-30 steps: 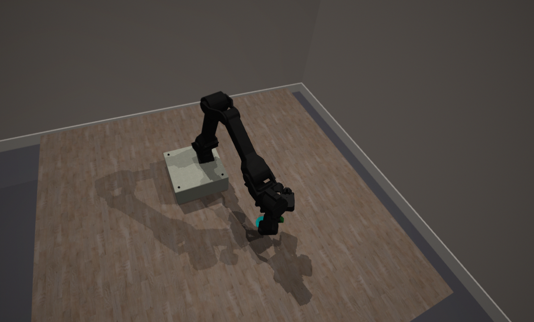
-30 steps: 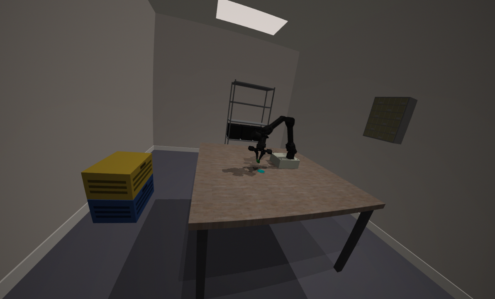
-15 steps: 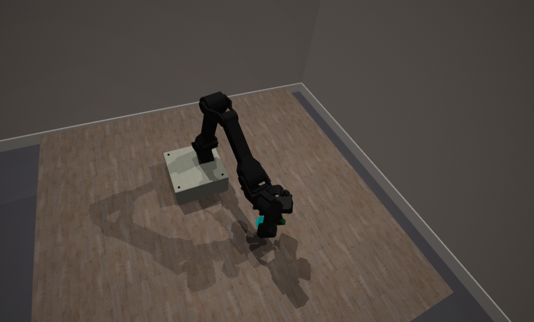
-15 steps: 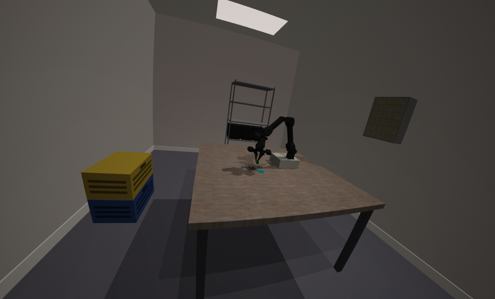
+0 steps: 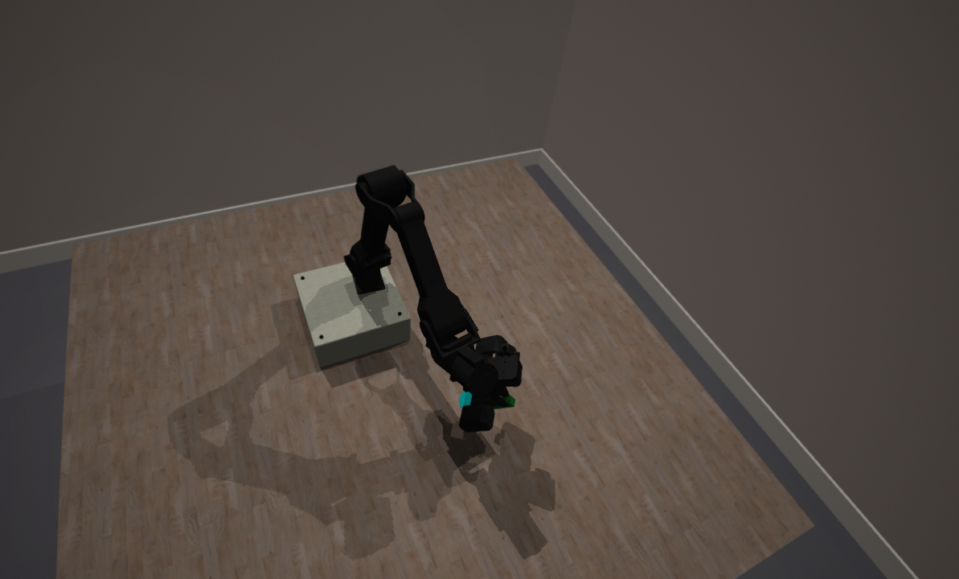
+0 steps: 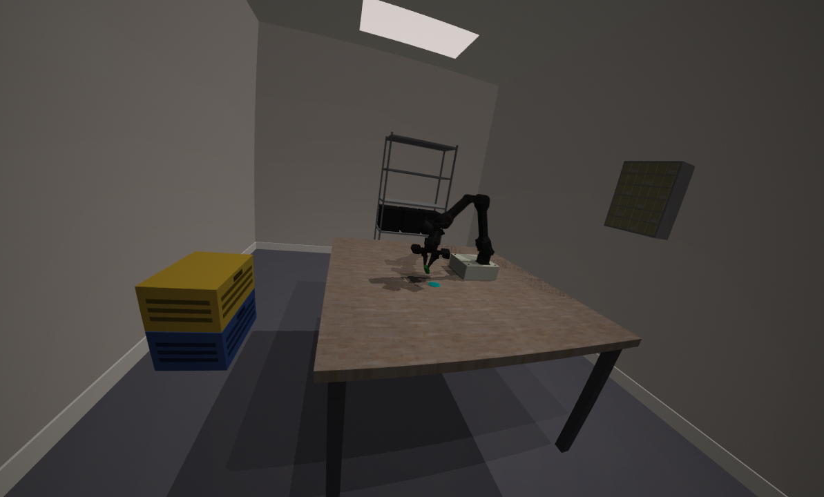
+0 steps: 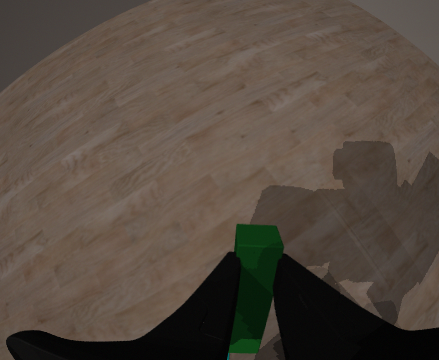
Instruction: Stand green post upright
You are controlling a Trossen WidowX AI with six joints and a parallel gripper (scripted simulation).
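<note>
Now: gripper tip 10 cm above the cyan circle, 7 cm past it and 4 cm to the left of it. The rest, counted from my gripper tip: green post: 2 cm below, 1 cm to the right, 1 cm behind.
</note>
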